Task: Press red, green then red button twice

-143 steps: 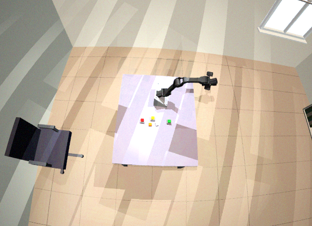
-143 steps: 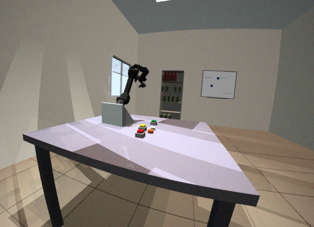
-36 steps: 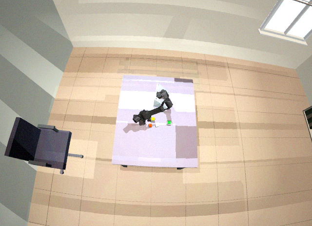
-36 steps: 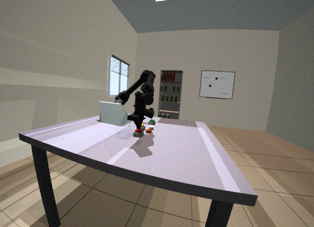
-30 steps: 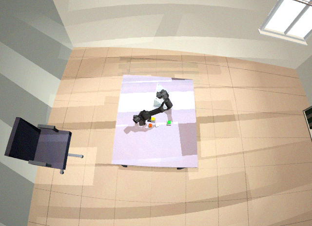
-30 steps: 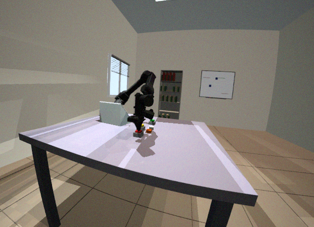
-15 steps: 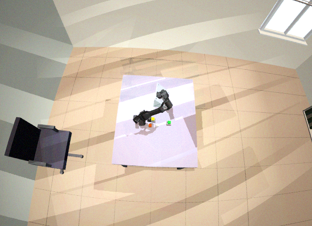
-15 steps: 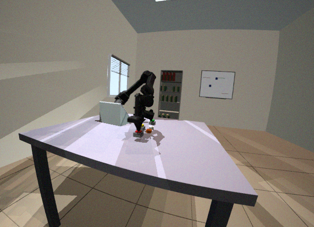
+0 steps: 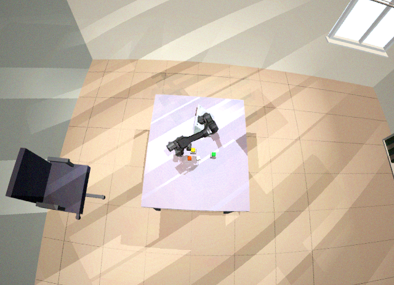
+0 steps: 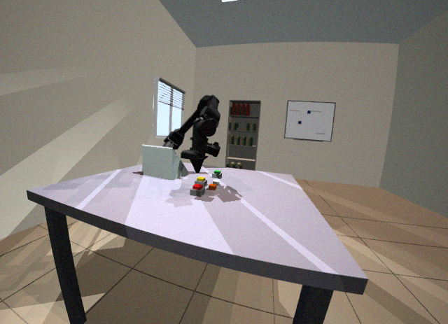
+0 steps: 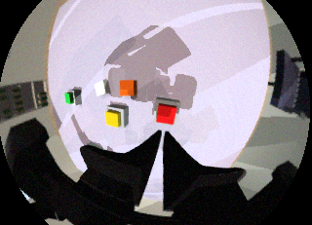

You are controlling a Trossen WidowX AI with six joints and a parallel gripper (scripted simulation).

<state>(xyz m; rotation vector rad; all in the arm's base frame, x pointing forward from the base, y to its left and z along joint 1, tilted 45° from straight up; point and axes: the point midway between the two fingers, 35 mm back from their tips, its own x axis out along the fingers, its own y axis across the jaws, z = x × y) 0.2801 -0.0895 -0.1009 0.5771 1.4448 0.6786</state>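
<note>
Right now the red button is 60 mm below my gripper tip. Round my gripper tip: orange block 90 mm to the left, 80 mm below, 30 mm ahead; then white block 160 mm to the left, 80 mm below, 20 mm ahead; then yellow button 110 mm to the left, 60 mm below, 40 mm behind.
</note>
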